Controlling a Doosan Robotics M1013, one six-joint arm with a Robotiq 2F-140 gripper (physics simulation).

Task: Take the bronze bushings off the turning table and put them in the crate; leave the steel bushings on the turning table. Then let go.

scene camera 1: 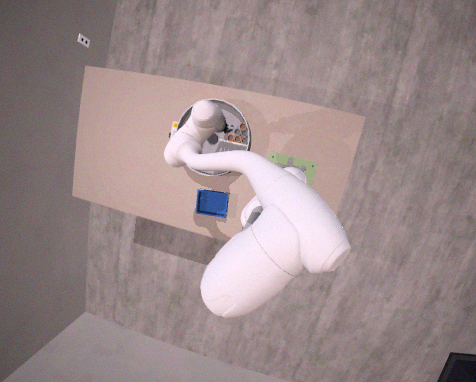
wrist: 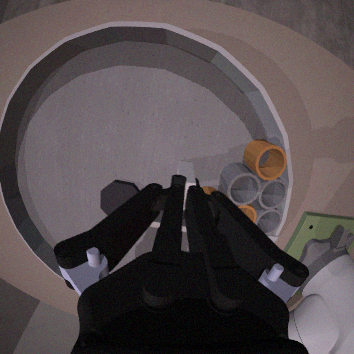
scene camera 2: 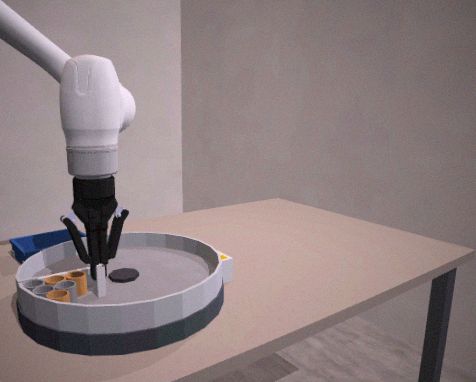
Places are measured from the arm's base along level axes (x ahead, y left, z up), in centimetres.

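Pixels of known places: gripper, fingertip midpoint: (scene camera 1: 227,131) (wrist: 183,171) (scene camera 2: 99,294); arm's base at its link origin: (wrist: 317,262).
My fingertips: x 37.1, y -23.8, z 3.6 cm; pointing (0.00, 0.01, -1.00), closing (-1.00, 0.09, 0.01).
Note:
For each thing: its top centre in the pictures, then the offset to it from my fingertips.
- blue crate at its top centre: (scene camera 2: 51,239) (scene camera 1: 211,203) dx +5.6, dy +42.4, dz -0.3 cm
- dark flat hub at its top centre: (wrist: 121,204) (scene camera 2: 123,273) (scene camera 1: 212,138) dx +7.8, dy +4.6, dz +0.8 cm
- white box with a yellow mark, top centre: (scene camera 2: 214,253) dx +31.0, dy +1.6, dz +0.5 cm
Three bronze bushings stand near the rim of the turning table (scene camera 1: 218,174) (scene camera 2: 125,317) (wrist: 135,24); one bronze bushing (scene camera 1: 243,126) (wrist: 265,160) is at the group's outer end, another bronze bushing (wrist: 247,214) is partly behind a finger. Steel bushings stand among them, one steel bushing (scene camera 2: 66,290) (wrist: 243,189) between bronze ones. My gripper (scene camera 2: 99,275) (wrist: 183,171) is shut and empty, pointing down inside the turning table, close beside an upright light post (scene camera 2: 101,282) and the bushing group. The blue crate (scene camera 1: 212,203) (scene camera 2: 50,242) stands beside the turning table; no bushing shows in it in scene camera 1.
Low light walls (scene camera 1: 233,144) stand inside the turning table beside the bushings. A dark flat hub (scene camera 2: 124,275) (wrist: 118,196) lies at its middle. A white box with a yellow mark (scene camera 2: 226,266) adjoins its outside. A green plate (scene camera 1: 311,172) (wrist: 298,235) lies by the arm's base.

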